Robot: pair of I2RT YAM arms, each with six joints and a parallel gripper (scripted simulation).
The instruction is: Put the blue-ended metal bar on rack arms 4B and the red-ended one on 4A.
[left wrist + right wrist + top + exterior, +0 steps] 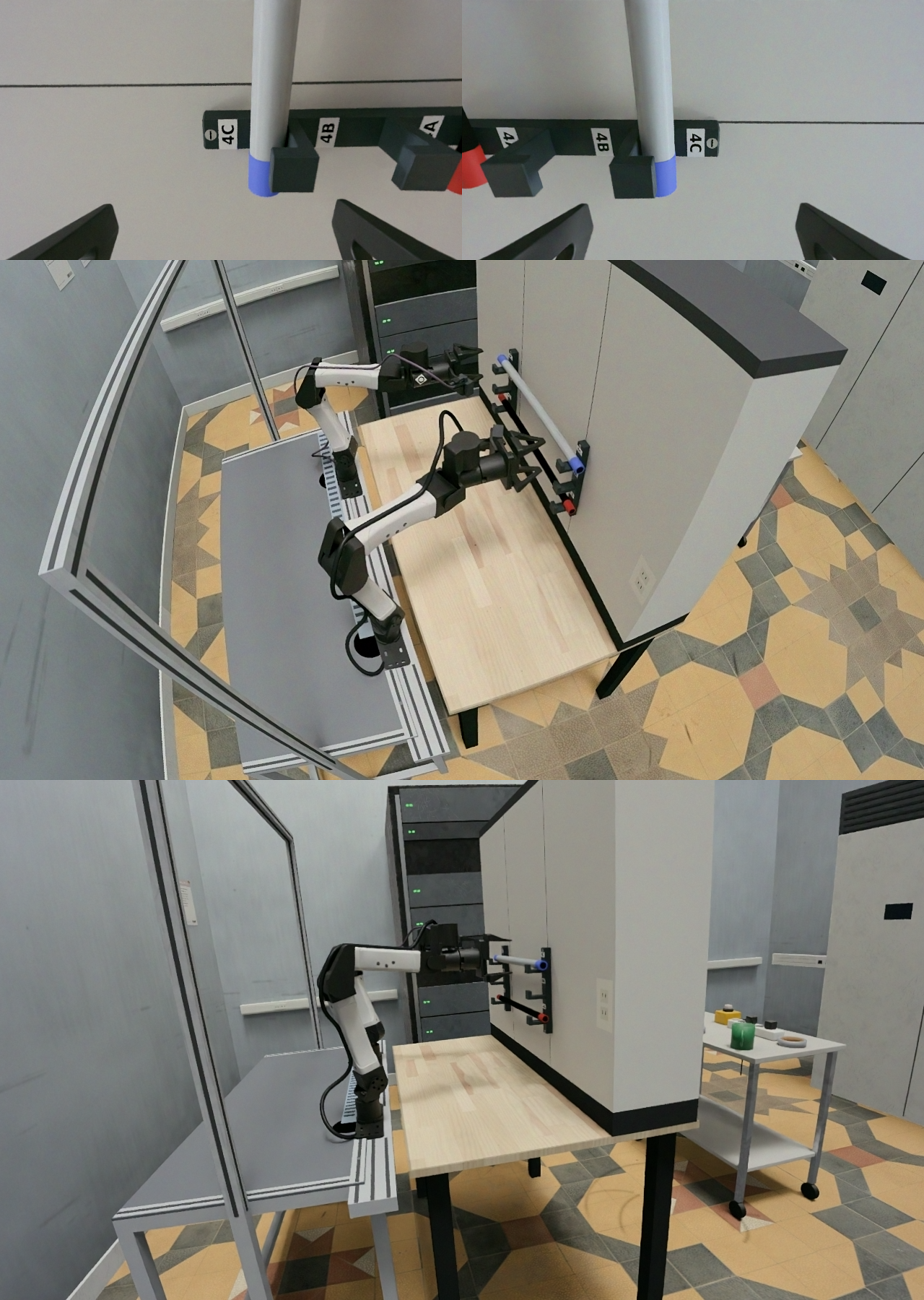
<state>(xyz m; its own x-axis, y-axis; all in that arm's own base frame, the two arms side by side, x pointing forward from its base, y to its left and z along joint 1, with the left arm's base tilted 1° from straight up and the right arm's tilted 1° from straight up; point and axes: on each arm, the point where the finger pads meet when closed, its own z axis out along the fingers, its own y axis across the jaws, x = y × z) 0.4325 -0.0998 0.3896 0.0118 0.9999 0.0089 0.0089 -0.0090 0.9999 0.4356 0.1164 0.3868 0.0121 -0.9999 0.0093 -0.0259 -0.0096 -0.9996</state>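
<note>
Now: the blue-ended bar 19 cm to the right of my left hand, 8 cm ahead of it and 3 cm below it. From my left hand the other things lie so: red-ended bar 19 cm to the right, 18 cm below, 9 cm ahead; pale wall panel 23 cm ahead, 21 cm to the right, 5 cm above.
</note>
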